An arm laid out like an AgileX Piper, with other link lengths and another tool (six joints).
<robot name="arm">
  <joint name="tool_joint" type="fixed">
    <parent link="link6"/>
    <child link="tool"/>
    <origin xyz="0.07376 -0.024 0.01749" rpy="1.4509 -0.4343 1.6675"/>
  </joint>
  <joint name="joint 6" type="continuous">
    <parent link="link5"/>
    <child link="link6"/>
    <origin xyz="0.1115 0 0.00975" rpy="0 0 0"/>
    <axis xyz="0.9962 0 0.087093"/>
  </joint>
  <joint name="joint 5" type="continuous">
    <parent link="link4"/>
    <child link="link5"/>
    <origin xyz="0 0 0" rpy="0 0 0"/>
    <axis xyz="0 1 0"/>
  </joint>
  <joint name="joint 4" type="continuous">
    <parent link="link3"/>
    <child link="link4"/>
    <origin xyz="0.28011 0 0.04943" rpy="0 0 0"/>
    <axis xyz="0.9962 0 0.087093"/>
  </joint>
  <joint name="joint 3" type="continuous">
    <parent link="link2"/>
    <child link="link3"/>
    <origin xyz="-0.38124 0 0.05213" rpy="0 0 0"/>
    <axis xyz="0 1 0"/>
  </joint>
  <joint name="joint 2" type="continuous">
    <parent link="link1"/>
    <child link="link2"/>
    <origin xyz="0 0 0" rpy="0 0 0"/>
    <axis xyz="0 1 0"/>
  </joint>
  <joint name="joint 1" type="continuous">
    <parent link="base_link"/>
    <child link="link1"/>
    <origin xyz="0 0 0.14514" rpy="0 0 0"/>
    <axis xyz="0 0 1"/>
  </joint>
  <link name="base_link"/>
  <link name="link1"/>
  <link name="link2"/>
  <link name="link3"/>
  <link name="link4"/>
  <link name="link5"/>
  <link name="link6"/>
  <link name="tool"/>
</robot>
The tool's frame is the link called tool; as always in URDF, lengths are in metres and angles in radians. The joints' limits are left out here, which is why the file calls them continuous.
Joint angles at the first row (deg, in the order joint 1, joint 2, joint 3, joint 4, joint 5, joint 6):
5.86, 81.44, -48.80, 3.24, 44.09, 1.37
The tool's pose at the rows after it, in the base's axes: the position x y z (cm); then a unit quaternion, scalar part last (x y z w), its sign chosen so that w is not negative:
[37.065 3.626 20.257 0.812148 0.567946 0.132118 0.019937]
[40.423 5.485 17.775 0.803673 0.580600 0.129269 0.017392]
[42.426 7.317 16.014 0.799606 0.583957 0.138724 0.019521]
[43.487 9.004 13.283 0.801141 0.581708 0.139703 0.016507]
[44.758 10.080 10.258 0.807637 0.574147 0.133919 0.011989]
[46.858 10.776 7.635 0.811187 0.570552 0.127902 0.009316]
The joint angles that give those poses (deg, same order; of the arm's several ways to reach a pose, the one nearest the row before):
8.28, 93.03, -53.55, 3.24, 42.34, 1.18
10.26, 99.89, -57.31, 3.19, 39.58, 1.30
12.30, 103.97, -59.12, 3.12, 36.14, 2.71
14.24, 108.21, -59.44, 3.19, 32.19, 4.76
15.23, 113.21, -60.90, 3.24, 29.44, 6.73
15.39, 118.57, -64.73, 3.24, 28.66, 7.42

